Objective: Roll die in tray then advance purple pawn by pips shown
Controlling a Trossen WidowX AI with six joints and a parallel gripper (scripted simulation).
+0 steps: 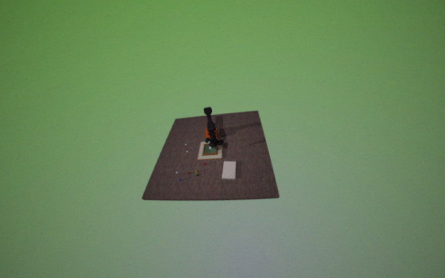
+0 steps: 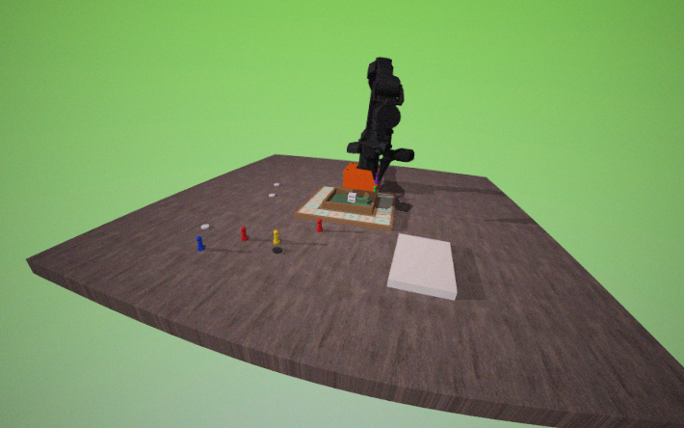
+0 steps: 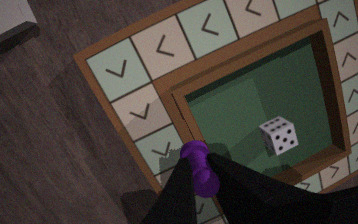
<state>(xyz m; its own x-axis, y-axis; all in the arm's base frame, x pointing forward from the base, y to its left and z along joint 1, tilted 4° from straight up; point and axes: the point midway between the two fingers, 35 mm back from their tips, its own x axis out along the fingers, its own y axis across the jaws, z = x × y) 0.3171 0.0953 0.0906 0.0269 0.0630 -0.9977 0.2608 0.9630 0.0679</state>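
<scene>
Right now my gripper tip is 160 mm past the green pawn, 30 mm to the left of it and 90 mm above it. Also, from my gripper tip: purple pawn: 10 mm above; tray: 50 mm behind, 80 mm to the right, 110 mm below; die: 60 mm behind, 90 mm to the right, 90 mm below.
</scene>
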